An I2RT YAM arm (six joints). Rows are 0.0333 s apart.
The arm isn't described. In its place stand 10 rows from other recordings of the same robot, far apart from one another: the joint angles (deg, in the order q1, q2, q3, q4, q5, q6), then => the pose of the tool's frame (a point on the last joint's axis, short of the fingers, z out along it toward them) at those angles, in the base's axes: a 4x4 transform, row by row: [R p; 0 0 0 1], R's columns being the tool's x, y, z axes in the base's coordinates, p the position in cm.
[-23.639 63.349 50.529 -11.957 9.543 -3.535] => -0.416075, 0.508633, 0.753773, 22.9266; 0.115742, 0.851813, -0.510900, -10.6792; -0.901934, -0.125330, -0.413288, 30.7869; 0, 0, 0, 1
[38.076 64.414 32.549 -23.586 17.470 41.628] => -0.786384, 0.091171, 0.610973, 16.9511; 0.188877, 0.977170, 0.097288, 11.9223; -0.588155, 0.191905, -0.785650, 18.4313; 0, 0, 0, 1
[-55.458 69.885 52.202 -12.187 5.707 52.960] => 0.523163, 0.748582, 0.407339, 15.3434; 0.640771, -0.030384, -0.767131, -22.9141; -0.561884, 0.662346, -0.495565, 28.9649; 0, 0, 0, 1
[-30.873 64.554 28.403 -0.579 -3.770 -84.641] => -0.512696, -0.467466, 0.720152, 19.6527; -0.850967, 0.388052, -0.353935, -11.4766; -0.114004, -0.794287, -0.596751, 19.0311; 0, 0, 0, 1
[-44.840 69.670 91.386 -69.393 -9.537 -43.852] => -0.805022, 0.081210, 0.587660, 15.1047; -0.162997, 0.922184, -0.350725, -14.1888; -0.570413, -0.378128, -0.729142, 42.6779; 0, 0, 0, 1
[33.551 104.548 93.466 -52.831 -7.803 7.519] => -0.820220, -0.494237, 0.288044, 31.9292; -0.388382, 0.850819, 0.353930, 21.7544; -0.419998, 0.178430, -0.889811, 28.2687; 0, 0, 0, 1
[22.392 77.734 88.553 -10.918 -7.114 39.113] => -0.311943, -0.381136, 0.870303, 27.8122; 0.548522, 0.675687, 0.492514, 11.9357; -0.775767, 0.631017, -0.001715, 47.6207; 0, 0, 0, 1
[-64.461 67.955 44.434 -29.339 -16.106 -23.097] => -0.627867, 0.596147, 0.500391, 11.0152; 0.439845, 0.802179, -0.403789, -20.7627; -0.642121, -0.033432, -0.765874, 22.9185; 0, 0, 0, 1
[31.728 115.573 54.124 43.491 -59.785 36.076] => -0.779521, -0.624591, -0.047257, 31.6554; -0.133560, 0.092031, 0.986758, 23.1891; -0.611971, 0.775511, -0.155161, 13.6770; 0, 0, 0, 1
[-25.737 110.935 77.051 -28.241 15.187 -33.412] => -0.956200, 0.003439, 0.292695, 35.7920; -0.129001, 0.892640, -0.431918, -18.2893; -0.262757, -0.450758, -0.853098, 17.7510; 0, 0, 0, 1
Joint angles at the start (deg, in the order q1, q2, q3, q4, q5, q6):
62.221 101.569 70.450 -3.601 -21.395 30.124
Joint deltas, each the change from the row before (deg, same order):
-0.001 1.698 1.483 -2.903 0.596 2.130
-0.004 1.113 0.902 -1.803 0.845 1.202
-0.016 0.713 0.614 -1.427 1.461 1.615
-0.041 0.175 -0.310 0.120 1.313 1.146
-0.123 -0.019 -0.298 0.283 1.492 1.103
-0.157 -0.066 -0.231 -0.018 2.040 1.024
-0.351 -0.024 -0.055 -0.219 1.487 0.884
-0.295 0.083 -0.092 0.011 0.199 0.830
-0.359 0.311 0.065 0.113 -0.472 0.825
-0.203 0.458 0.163 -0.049 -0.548 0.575
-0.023 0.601 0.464 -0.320 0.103 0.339
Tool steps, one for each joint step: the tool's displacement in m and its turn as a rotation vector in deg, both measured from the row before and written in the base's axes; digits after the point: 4 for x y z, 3 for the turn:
0.0022 0.0034 -0.0074 -2.854 2.916 -1.658
0.0016 0.0019 -0.0052 -1.990 1.441 -1.369
0.0015 0.0008 -0.0036 -1.724 1.142 -2.118
0.0009 -0.0006 -0.0029 -0.659 0.286 -1.747
0.0014 -0.0011 -0.0013 -0.368 -0.036 -1.941
0.0018 -0.0015 -0.0011 -0.683 -0.341 -2.338
0.0029 -0.0018 -0.0006 -0.563 -0.101 -2.032
0.0019 -0.0011 -0.0011 -0.073 0.572 -0.988
0.0024 -0.0004 -0.0015 0.173 0.948 -0.554
0.0015 0.0004 -0.0022 -0.028 0.914 -0.180
0.0011 0.0015 -0.0020 -0.381 0.410 -0.324

